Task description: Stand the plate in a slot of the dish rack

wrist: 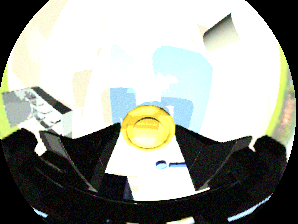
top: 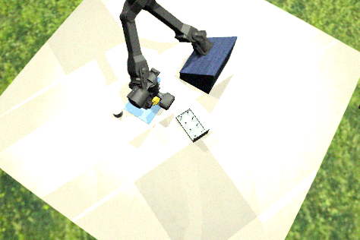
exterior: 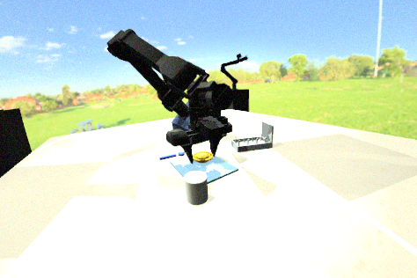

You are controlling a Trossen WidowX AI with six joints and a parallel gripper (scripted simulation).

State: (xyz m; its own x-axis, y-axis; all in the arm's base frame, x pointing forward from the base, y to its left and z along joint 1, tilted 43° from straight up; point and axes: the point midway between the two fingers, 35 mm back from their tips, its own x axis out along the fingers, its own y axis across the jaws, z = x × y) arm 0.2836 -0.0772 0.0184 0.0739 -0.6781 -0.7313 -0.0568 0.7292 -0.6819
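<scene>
Right now the light blue mat is 2 cm ahead of my gripper tip and 2 cm to the right of it. From my gripper tip the other things lie so: plate 1 cm above; blue spoon 9 cm behind, 6 cm to the right; cup 13 cm ahead, 8 cm to the right, 2 cm above.
</scene>
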